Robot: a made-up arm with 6 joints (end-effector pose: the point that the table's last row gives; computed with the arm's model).
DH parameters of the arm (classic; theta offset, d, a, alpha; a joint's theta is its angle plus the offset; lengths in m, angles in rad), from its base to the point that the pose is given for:
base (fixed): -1.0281 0 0.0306 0
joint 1: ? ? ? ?
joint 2: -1.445 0 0.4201 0
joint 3: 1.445 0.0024 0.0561 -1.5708
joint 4: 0 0.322 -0.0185 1.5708
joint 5: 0 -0.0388 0.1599 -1.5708
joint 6: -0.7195 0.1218 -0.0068 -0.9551
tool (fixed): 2.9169 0.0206 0 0
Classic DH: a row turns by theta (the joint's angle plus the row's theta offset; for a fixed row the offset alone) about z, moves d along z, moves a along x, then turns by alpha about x.
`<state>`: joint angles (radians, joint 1 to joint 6).
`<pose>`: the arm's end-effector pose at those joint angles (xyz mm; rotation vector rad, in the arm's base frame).
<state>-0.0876 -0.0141 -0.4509 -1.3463 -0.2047 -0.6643</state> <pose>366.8 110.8 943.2 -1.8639 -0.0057 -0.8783</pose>
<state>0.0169 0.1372 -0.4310 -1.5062 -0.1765 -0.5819</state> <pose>332.1 154.5 869.0 -1.9535 -0.0633 -0.5860</pose>
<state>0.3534 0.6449 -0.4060 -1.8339 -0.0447 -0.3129</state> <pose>169.9 210.7 684.8 -2.1898 -0.1836 0.1926</pose>
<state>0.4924 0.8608 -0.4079 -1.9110 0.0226 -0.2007</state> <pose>96.3 198.2 627.4 -2.2994 -0.2319 0.4510</pose>
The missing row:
joint 1: 1.0281 0.8343 -0.0246 -1.5708
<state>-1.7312 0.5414 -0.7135 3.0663 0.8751 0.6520</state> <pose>11.3 -429.1 658.7 2.2080 -0.9231 1.6265</pose>
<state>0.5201 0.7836 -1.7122 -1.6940 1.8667 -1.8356</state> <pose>745.9 173.0 909.7 2.1609 0.6416 0.0499</pose>
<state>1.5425 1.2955 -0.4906 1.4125 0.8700 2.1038</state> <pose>-8.9 4.4 526.6 -1.1735 -0.7319 1.7683</pose>
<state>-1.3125 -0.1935 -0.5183 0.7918 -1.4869 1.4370</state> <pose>-61.3 -207.6 1182.6 2.1709 -0.3938 -0.8811</pose>
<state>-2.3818 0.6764 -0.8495 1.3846 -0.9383 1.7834</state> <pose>-376.1 -156.6 852.3 -1.9479 2.1749 0.1822</pose>
